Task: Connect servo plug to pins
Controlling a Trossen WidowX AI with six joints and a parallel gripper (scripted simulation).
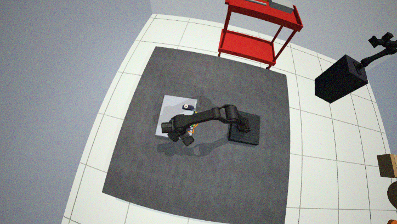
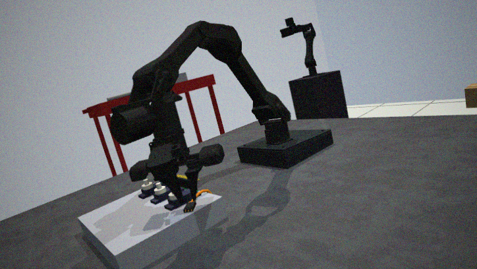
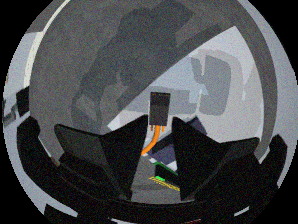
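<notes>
My gripper tip is 9 cm to the left of the green mark, 4 cm past it and 1 cm below it. The rest, counted from my gripper tip: holder block 13 cm ahead, 9 cm to the right, 4 cm below.
</notes>
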